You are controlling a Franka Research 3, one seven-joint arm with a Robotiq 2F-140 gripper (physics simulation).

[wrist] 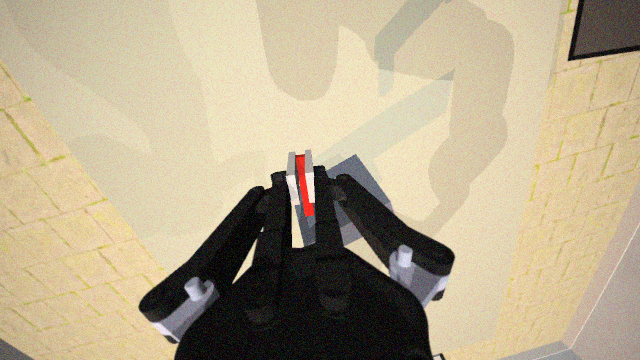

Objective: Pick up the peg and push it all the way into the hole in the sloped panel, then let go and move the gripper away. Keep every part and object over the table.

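Observation:
My gripper [301, 162] is shut on the red peg [303, 182], a thin bar held between the two pale finger pads near the middle of the wrist view. The grey sloped panel [364, 181] is behind and below the gripper, showing to the right of the pads and in the gap under the peg's near end. The gripper's fingers and linkage hide much of the panel. The hole does not show in this view. I cannot tell how far the peg is from the panel.
A pale tabletop [230, 115] with broad shadows lies below. Tan brick-patterned floor [45, 200] shows beyond its left and right edges. A dark, black-edged rectangle [610, 27] is at the top right corner.

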